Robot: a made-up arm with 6 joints. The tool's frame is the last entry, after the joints. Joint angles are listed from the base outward.
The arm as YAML. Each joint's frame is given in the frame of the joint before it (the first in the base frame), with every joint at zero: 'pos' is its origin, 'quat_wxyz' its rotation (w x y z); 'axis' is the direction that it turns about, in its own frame. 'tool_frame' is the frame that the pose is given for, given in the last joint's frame.
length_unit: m
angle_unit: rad
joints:
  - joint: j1
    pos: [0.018, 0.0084, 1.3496]
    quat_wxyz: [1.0, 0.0, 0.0, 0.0]
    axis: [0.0, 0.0, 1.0]
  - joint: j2
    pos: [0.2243, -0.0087, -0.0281]
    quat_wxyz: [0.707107, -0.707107, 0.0, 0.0]
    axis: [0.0, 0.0, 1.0]
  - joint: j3
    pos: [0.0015, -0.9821, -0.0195]
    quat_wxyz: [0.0, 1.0, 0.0, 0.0]
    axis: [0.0, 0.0, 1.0]
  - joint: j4
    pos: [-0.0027, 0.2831, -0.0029]
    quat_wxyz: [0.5, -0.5, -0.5, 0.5]
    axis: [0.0, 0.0, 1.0]
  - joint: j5
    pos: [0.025, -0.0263, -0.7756]
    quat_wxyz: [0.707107, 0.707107, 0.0, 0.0]
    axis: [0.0, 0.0, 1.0]
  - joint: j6
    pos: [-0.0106, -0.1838, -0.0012]
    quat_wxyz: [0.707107, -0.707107, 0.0, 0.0]
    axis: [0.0, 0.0, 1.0]
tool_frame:
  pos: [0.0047, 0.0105, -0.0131]
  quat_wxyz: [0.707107, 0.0, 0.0, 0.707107]
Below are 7 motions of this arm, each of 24 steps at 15 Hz.
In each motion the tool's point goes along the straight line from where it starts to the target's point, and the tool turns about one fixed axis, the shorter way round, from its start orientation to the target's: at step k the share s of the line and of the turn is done. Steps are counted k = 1, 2, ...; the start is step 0. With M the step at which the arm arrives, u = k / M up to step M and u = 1 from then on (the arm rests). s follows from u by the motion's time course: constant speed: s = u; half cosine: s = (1 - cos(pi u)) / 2; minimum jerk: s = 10 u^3 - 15 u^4 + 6 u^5.
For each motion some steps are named. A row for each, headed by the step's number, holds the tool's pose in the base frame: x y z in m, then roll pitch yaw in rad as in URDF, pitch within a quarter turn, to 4 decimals.
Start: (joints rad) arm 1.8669 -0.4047 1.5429 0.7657 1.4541 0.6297
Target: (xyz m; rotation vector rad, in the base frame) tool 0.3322 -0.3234 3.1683 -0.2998 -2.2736 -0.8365
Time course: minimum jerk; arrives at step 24
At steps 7, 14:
7: 0.1884 -0.7825 2.8654 1.5018 -0.8406 2.8895
14: 0.2734 -0.5111 3.0445 2.0545 -0.7586 3.0419

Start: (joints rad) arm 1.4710 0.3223 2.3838 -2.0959 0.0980 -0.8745
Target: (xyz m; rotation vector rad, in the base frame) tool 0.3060 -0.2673 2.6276 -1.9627 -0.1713 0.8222
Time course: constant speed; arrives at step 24
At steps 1, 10, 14, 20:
1: 0.0678 -0.1349 2.9779 -2.6911 0.1719 -0.1952
10: 0.1610 -0.1867 2.8408 -2.4346 0.3582 0.0417
14: 0.2025 -0.2097 2.7799 -2.3014 0.4195 0.1669
20: 0.2646 -0.2443 2.6885 -2.0820 0.4796 0.3748

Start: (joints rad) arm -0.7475 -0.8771 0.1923 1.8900 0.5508 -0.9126
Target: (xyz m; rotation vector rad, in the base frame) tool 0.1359 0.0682 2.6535 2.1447 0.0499 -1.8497
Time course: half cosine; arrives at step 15
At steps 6, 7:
6: -0.0436 0.2165 2.8162 2.9693 1.0353 -0.0937
7: -0.0156 0.1934 2.7908 2.8990 1.0912 -0.1374

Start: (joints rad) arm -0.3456 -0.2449 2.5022 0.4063 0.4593 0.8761
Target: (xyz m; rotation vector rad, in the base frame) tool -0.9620 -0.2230 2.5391 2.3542 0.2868 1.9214
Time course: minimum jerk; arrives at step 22
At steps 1, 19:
1: -0.9614 0.3605 2.2924 1.4721 -1.2484 1.1431
19: -0.9620 -0.2111 2.5340 2.3824 -1.2898 0.8174

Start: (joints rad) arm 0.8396 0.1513 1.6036 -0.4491 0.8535 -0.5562
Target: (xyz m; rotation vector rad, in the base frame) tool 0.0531 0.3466 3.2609 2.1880 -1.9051 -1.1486
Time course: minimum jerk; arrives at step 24
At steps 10, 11, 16, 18, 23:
10: 0.1103 0.1003 3.2471 2.4548 0.4072 -2.5339
11: 0.1036 0.1288 3.2487 2.4612 0.4255 -2.4285
16: 0.0715 0.2675 3.2565 2.5215 0.5005 -1.9011
18: 0.0622 0.3076 3.2587 2.5470 0.5159 -1.7442
23: 0.0532 0.3463 3.2609 2.5741 0.5272 -1.5909

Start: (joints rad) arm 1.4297 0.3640 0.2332 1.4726 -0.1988 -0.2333
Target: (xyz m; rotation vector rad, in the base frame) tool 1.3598 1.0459 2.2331 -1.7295 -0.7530 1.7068
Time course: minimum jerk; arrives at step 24
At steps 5, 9, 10, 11, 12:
5: 0.3522 1.5246 2.3963 -1.2177 1.2217 3.0564
9: 0.5791 1.4168 2.3596 -1.4769 1.1430 2.5516
10: 0.6560 1.3803 2.3471 -1.5307 1.1073 2.4135
11: 0.7375 1.3416 2.3339 -1.5721 1.0666 2.2820
12: 0.8212 1.3018 2.3203 -1.6007 1.0225 2.1598

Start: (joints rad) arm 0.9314 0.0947 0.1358 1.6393 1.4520 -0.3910
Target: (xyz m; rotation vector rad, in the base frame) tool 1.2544 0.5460 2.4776 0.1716 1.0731 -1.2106
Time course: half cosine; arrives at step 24
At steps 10, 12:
10: 0.7923 0.8391 2.5652 -1.0053 1.1012 -1.8497
12: 0.8873 0.7788 2.5472 -0.9133 1.0502 -1.7834

